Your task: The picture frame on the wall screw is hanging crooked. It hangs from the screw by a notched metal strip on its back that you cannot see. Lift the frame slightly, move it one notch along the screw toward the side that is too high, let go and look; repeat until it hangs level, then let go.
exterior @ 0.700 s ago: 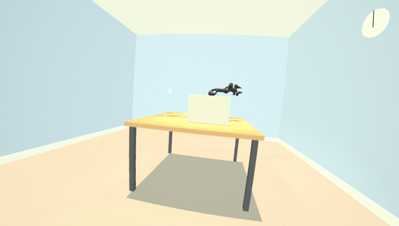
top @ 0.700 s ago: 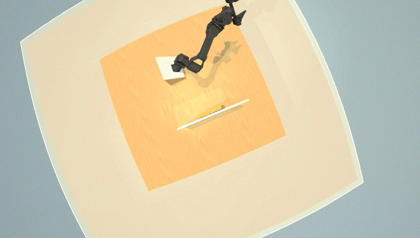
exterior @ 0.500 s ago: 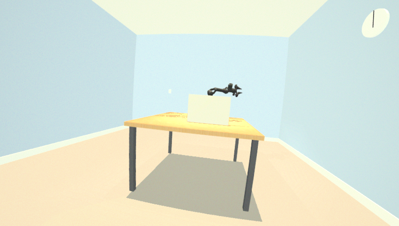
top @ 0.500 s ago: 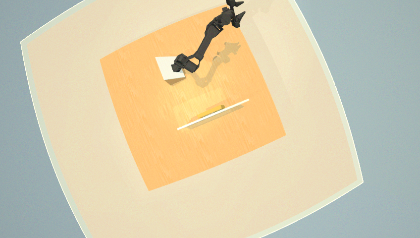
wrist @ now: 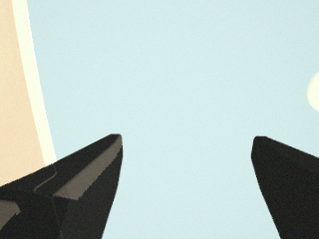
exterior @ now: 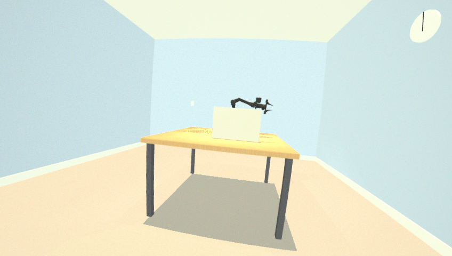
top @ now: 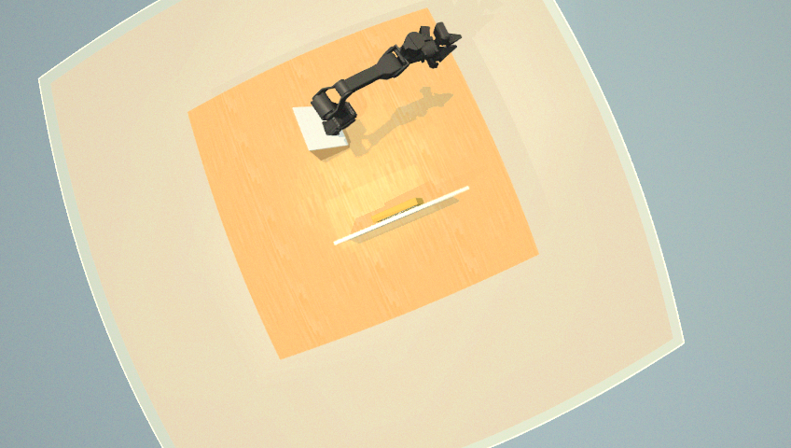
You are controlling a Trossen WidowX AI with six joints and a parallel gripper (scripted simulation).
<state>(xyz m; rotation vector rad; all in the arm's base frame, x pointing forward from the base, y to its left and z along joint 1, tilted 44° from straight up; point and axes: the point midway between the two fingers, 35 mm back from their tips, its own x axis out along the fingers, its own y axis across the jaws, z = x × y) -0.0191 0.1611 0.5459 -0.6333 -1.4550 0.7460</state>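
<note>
Right now my gripper tip is 460 mm short of the picture frame, 390 mm to the left of it and 200 mm above it. From my gripper tip the other things lie so: white wall panel: 470 mm ahead, 390 mm to the right, 210 mm below.
</note>
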